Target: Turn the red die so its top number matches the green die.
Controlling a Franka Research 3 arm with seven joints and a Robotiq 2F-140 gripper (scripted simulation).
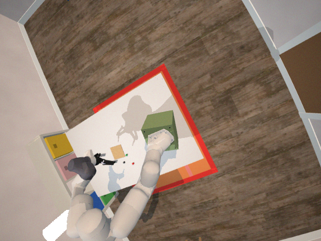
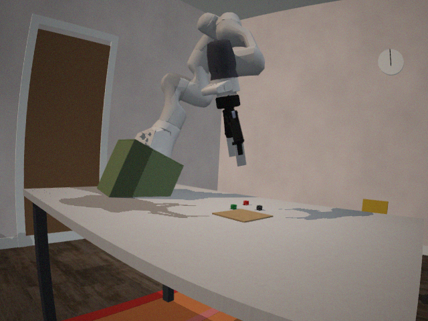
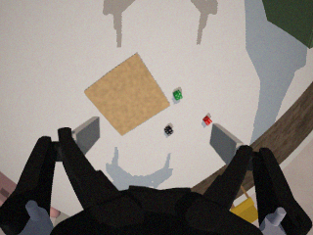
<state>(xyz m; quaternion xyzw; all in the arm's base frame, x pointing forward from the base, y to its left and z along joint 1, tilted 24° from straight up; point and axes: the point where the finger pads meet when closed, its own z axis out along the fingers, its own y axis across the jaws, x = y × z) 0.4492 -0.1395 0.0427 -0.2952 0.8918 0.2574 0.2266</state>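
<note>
Now: hand 18 cm above the green die, 7 cm to the right of it and 4 cm past it. Also, from my hand: tan mat 18 cm below, 4 cm ahead, 1 cm to the right; then black die 18 cm below, 12 cm to the left, 4 cm ahead; then red die 18 cm to the left, 18 cm below, 4 cm behind.
</note>
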